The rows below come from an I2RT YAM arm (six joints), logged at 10 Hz.
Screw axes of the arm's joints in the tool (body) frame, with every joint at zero. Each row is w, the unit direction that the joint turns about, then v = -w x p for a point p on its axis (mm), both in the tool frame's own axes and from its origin. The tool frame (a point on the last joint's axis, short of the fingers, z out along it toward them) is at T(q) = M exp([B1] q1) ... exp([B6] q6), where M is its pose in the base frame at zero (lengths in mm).
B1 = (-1, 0, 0, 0, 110.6, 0)
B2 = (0, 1, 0, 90.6, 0, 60)
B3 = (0, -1, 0, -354.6, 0, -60)
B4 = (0, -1, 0, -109.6, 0, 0)
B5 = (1, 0, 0, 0, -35.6, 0)
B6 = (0, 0, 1, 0, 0, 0)
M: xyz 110.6 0 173.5 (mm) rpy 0 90 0 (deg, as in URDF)
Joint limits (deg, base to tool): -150..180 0..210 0..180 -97..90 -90..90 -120..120
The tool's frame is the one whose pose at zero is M.
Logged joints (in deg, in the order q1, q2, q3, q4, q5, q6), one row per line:
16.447 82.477 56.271 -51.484 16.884 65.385
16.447 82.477 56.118 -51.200 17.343 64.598
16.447 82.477 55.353 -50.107 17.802 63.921
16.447 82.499 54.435 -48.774 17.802 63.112
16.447 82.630 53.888 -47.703 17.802 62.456
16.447 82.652 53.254 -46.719 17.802 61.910
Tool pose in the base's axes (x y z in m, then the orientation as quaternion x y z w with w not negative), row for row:
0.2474 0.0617 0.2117 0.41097 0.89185 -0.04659 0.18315
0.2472 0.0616 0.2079 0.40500 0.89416 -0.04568 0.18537
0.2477 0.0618 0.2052 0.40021 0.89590 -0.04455 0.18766
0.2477 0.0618 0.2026 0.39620 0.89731 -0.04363 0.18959
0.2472 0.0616 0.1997 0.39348 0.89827 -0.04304 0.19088
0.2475 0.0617 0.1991 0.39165 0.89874 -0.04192 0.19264
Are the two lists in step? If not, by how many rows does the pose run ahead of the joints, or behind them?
The pose runs 2 rows ahead of the joints: the pose in row i belongs to the joints in row i + 2.
